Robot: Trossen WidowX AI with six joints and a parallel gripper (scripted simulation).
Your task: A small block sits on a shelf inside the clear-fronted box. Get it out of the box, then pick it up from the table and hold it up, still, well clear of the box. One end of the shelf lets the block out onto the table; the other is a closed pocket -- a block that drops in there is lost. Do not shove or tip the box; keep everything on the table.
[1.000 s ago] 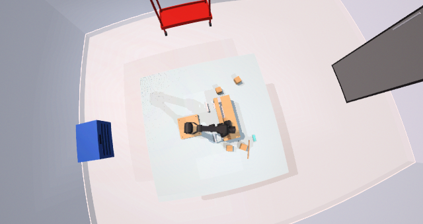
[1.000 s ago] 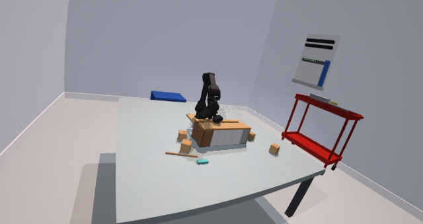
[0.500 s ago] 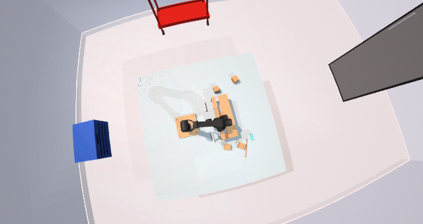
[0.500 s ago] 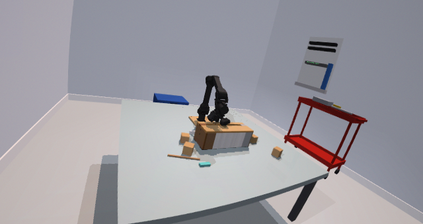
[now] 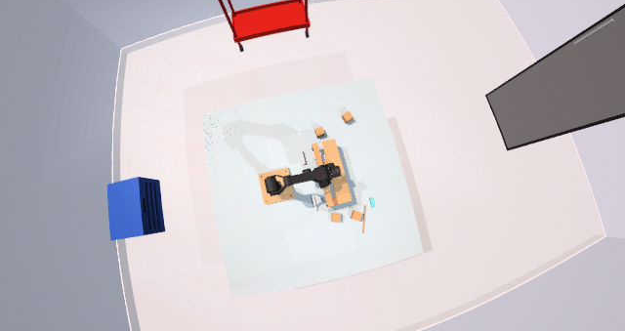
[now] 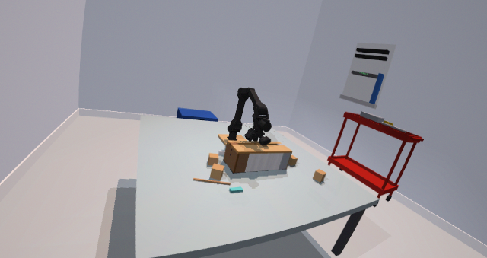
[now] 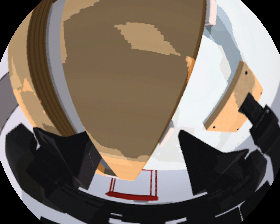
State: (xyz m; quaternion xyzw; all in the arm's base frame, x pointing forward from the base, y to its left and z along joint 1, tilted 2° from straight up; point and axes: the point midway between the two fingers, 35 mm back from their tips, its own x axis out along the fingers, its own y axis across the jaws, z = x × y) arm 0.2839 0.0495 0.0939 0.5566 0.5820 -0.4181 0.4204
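The tan block lies 6 cm ahead of my gripper tip and 2 cm to the left of it. Round my gripper tip: thin wooden stick: 22 cm ahead, 37 cm to the right, 8 cm below; tan box: 4 cm ahead, 4 cm to the right, 2 cm below.
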